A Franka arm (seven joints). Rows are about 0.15 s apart.
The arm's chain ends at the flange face. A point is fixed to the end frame.
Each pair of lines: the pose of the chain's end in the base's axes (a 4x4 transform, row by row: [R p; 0 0 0 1], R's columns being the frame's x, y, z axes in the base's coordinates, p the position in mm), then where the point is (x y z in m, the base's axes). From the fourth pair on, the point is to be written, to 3 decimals.
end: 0.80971 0.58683 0.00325 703.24; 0.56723 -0.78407 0.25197 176.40; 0.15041 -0.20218 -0.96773 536.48; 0 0 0 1
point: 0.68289 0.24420 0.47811
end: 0.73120 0.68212 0.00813 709.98; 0.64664 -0.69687 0.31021 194.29; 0.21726 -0.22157 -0.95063 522.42; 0 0 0 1
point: 0.68387 0.26277 0.46723
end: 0.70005 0.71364 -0.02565 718.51; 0.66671 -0.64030 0.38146 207.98; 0.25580 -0.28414 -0.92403 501.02; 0 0 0 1
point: 0.68783 0.27895 0.45163
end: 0.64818 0.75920 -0.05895 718.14; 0.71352 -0.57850 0.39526 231.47; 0.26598 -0.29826 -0.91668 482.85; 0 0 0 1
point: 0.682 0.301 0.435
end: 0.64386 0.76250 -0.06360 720.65; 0.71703 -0.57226 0.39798 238.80; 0.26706 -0.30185 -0.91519 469.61; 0 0 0 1
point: 0.684 0.308 0.422
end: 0.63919 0.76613 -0.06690 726.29; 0.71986 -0.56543 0.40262 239.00; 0.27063 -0.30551 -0.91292 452.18; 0 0 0 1
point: 0.689 0.308 0.405
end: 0.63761 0.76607 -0.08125 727.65; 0.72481 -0.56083 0.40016 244.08; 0.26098 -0.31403 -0.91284 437.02; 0 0 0 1
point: 0.689 0.313 0.390
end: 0.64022 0.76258 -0.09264 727.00; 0.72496 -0.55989 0.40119 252.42; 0.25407 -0.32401 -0.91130 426.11; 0 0 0 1
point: 0.688 0.321 0.380
